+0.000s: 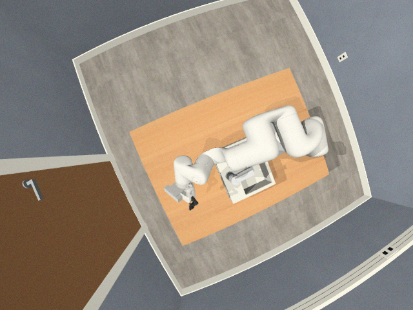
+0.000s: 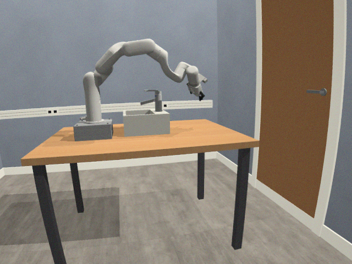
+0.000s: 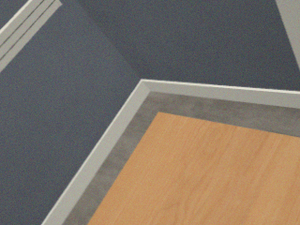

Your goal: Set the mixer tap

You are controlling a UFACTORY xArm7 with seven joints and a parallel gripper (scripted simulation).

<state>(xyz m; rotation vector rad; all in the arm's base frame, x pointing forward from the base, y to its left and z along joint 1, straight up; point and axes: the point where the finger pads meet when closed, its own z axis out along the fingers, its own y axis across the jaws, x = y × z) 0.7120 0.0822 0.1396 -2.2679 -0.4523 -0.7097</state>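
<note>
My gripper is now 330 mm past the lever and 40 mm below it. Also, from my hand: white sink block 400 mm behind, 190 mm below.
</note>
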